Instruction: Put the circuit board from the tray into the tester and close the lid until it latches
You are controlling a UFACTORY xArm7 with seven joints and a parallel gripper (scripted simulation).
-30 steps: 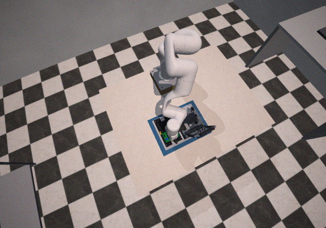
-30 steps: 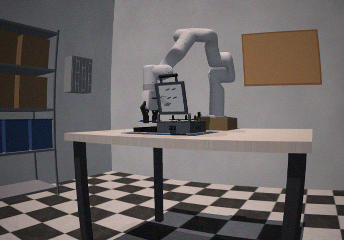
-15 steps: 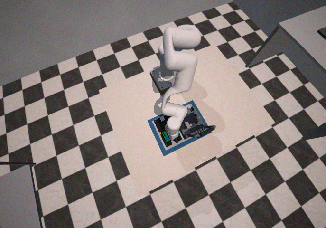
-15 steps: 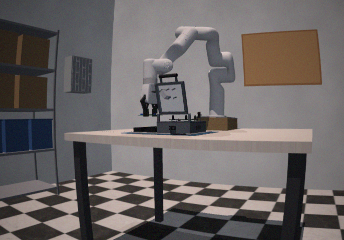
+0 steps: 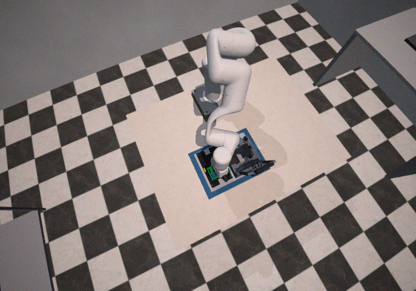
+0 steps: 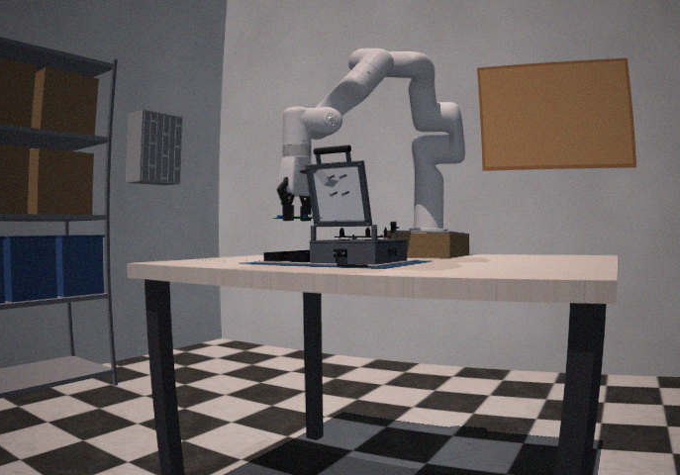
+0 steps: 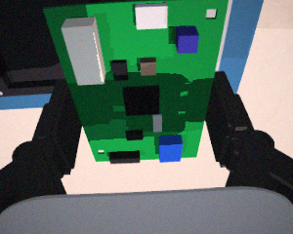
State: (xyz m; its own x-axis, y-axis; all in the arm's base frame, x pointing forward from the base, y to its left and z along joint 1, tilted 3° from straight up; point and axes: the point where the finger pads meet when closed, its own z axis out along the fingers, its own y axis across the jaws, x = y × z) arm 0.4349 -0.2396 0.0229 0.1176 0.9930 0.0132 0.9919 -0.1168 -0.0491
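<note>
Now: hand right at the green circuit board. Round my hand: tester lid: 16 cm to the left, 10 cm ahead, 6 cm above; latch hook: 24 cm to the left, 7 cm behind, 3 cm below.
</note>
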